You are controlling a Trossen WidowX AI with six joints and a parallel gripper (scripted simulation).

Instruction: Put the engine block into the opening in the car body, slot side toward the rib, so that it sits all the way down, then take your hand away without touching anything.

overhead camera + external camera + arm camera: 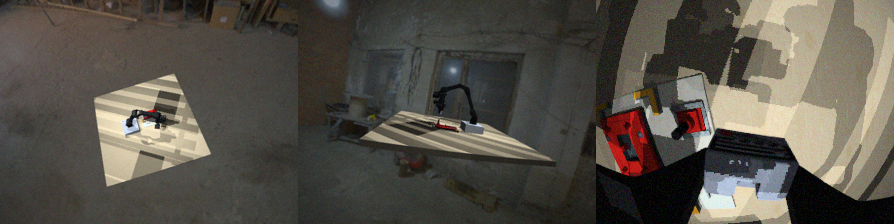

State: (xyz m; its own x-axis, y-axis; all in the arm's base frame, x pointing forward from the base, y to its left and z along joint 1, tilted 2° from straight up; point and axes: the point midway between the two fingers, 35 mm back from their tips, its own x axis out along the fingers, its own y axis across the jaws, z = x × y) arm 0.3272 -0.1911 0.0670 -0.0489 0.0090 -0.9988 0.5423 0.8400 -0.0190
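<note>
The engine block is 1 cm above my gripper tip.
</note>
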